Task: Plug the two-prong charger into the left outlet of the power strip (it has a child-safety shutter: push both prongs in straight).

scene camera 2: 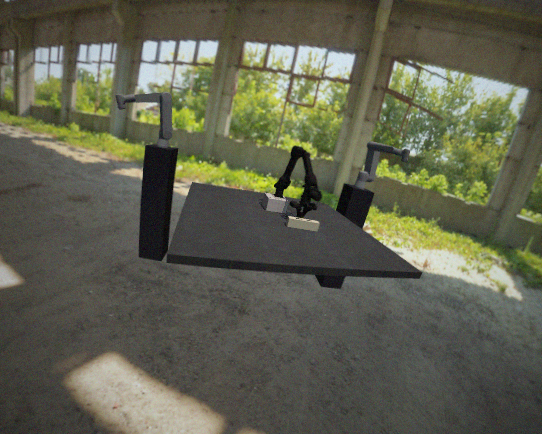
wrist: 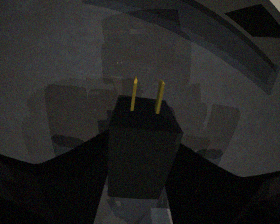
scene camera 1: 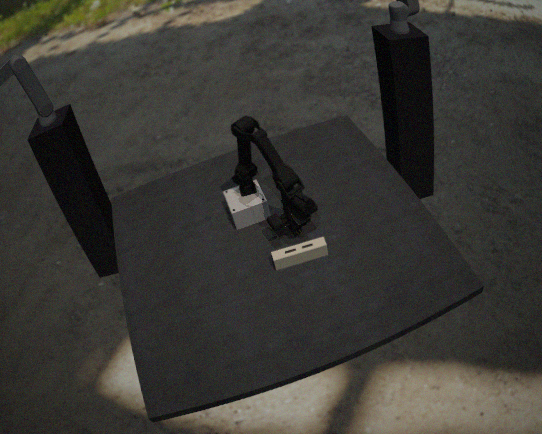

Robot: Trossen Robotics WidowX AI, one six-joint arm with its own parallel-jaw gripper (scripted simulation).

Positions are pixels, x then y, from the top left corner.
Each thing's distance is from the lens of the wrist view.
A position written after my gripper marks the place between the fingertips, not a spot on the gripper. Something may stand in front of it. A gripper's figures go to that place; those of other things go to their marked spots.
my gripper [wrist: 137, 138]: 0.10 m
black two-prong charger [wrist: 144, 136]: 0.06 m
